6 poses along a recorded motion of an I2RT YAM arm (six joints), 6.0 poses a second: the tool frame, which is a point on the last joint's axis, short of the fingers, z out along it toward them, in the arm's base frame.
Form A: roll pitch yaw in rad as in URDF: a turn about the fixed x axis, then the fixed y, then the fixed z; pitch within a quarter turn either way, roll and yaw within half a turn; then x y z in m.
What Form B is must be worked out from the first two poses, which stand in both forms.
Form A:
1: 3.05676 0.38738 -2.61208 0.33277 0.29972 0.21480
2: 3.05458 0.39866 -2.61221 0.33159 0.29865 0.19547
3: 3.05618 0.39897 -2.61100 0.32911 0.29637 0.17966
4: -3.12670 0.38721 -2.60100 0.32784 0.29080 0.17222
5: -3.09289 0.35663 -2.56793 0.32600 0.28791 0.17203
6: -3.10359 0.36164 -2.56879 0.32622 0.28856 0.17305
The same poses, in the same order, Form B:
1: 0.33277 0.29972 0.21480 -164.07 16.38 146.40
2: 0.33159 0.29865 0.19547 -163.59 16.85 146.21
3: 0.32911 0.29637 0.17966 -163.64 16.90 146.16
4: 0.32784 0.29080 0.17222 -168.91 19.35 147.30
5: 0.32600 0.28791 0.17203 -170.99 18.62 146.16
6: 0.32622 0.28856 0.17305 -170.30 18.52 145.99
